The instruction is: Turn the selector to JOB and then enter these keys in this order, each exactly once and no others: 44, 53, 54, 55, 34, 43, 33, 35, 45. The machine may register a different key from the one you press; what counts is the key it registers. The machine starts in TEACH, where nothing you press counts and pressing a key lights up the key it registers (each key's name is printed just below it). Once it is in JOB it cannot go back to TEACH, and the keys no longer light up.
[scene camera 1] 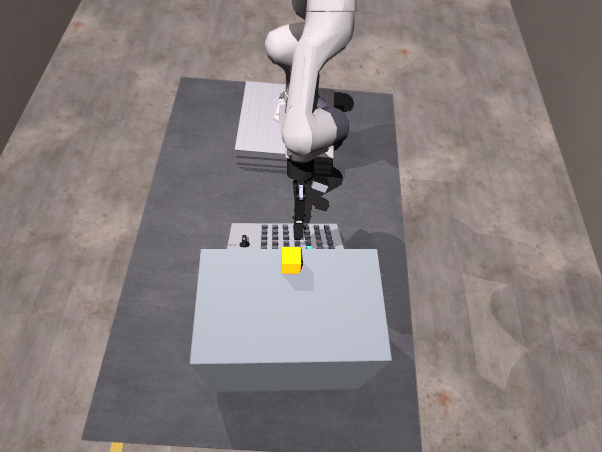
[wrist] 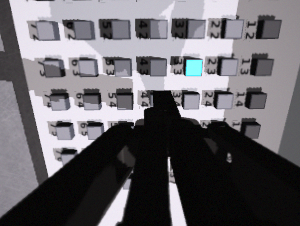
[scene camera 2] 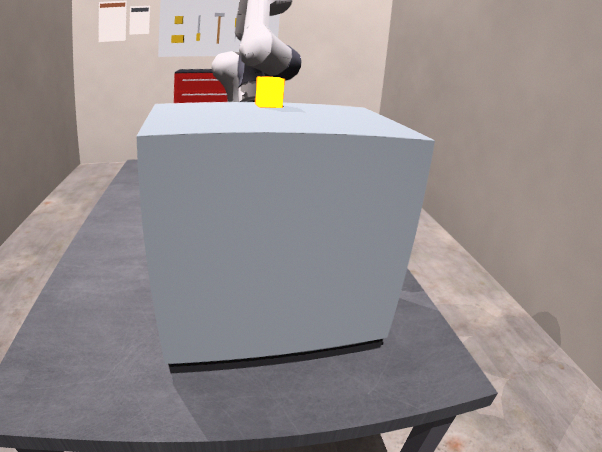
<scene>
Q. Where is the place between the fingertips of my gripper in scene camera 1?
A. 298,237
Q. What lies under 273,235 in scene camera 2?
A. A grey box.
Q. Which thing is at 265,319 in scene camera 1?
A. A grey box.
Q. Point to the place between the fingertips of my gripper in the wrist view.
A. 161,104
</scene>
